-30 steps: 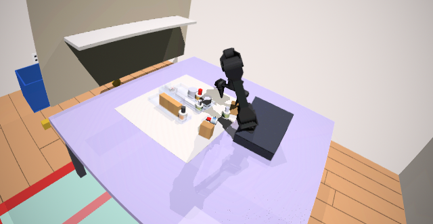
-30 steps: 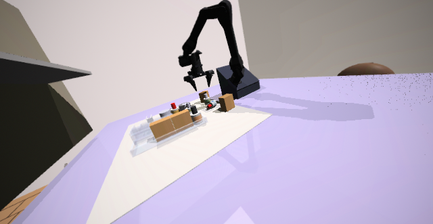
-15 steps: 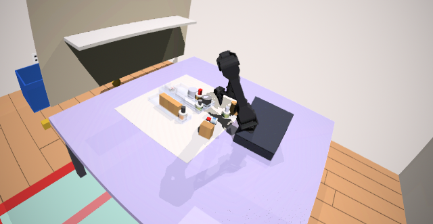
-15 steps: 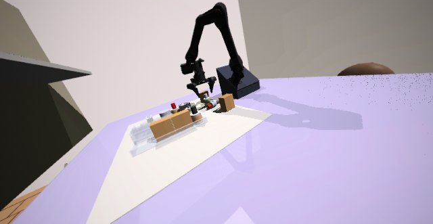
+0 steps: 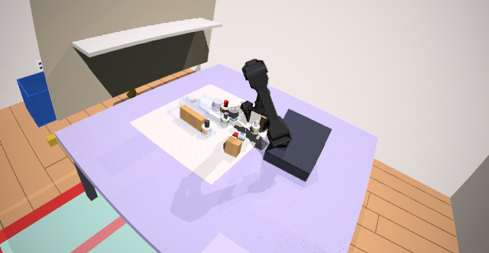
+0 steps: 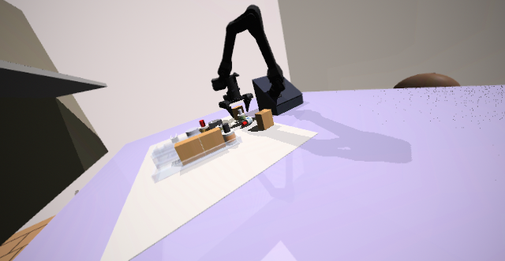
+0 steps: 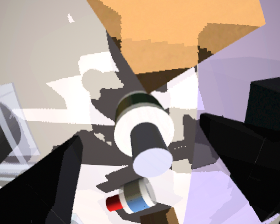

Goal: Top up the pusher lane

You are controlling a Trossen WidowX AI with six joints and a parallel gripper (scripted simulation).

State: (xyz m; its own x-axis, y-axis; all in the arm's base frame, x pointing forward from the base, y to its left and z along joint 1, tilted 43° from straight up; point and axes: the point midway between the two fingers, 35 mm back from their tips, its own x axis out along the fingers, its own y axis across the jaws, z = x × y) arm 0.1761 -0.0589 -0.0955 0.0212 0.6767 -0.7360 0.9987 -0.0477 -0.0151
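My gripper tip is 16 cm short of the jar, 19 cm to the right of it and 1 cm below it. Round my gripper tip: clear lane rack: 30 cm ahead, 7 cm to the left, 2 cm below.
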